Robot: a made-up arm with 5 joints.
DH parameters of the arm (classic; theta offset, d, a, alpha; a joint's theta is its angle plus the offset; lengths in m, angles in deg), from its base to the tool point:
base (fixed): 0 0.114 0.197 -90
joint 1: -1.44 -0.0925 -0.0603 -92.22
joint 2: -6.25 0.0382 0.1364 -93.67
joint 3: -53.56 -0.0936 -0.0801 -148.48
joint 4: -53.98 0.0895 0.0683 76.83
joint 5: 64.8 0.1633 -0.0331 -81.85
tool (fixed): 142.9 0.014 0 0
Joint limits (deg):
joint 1: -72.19..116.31
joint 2: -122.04..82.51
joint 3: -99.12..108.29
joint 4: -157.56..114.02
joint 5: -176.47..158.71
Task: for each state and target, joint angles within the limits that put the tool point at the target. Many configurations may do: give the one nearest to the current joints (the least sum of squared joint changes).
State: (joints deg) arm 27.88 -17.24 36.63 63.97 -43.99
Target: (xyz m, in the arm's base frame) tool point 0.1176 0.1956 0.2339
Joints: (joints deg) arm 18.36 -63.04 19.63 75.29 -56.69
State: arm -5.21 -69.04 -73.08 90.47 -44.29
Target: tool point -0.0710 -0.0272 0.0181
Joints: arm 19.08 -95.01 -99.12 114.02 2.57
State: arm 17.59 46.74 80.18 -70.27 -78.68
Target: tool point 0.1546 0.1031 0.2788
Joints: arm 43.84 5.48 49.72 -24.85 -78.50
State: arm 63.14 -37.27 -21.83 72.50 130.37
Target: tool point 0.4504 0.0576 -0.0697
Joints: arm 34.42 0.42 -52.02 14.73 150.59
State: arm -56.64 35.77 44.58 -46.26 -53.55
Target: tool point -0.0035 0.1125 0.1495
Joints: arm -38.10 -11.36 19.74 -38.32 -63.40
